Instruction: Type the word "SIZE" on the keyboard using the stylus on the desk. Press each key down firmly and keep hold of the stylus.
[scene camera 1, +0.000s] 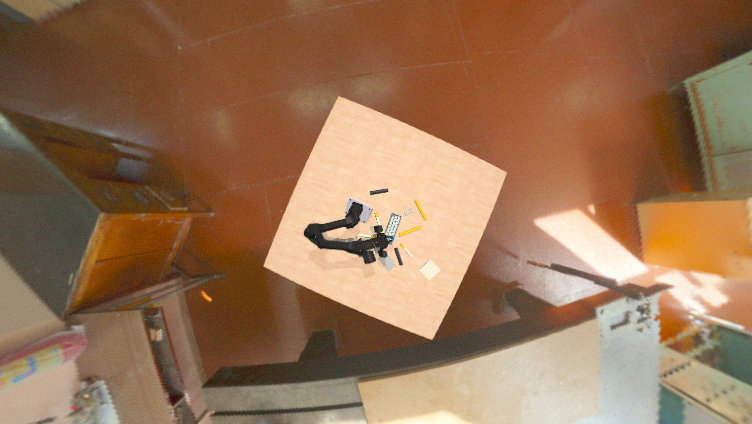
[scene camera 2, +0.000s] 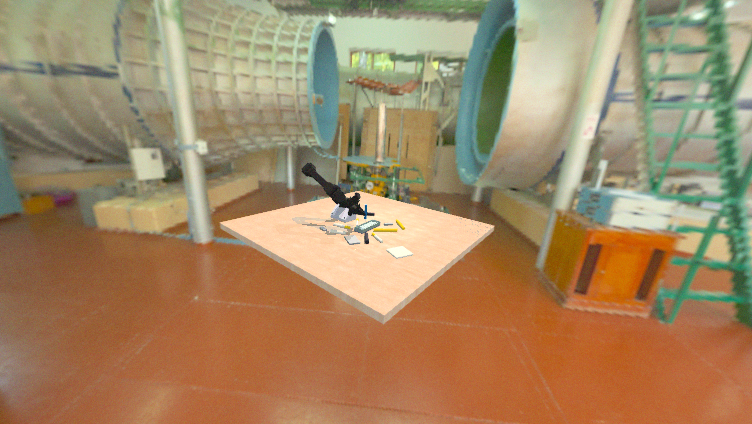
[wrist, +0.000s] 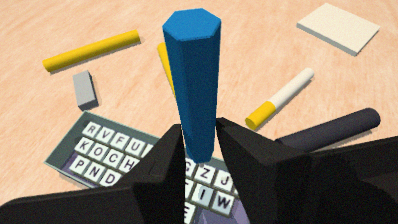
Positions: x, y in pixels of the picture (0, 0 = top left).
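Labels:
The blue stylus (wrist: 192, 42) is 60 mm from the lens, and the gripper (wrist: 198, 128) is 110 mm from the lens.

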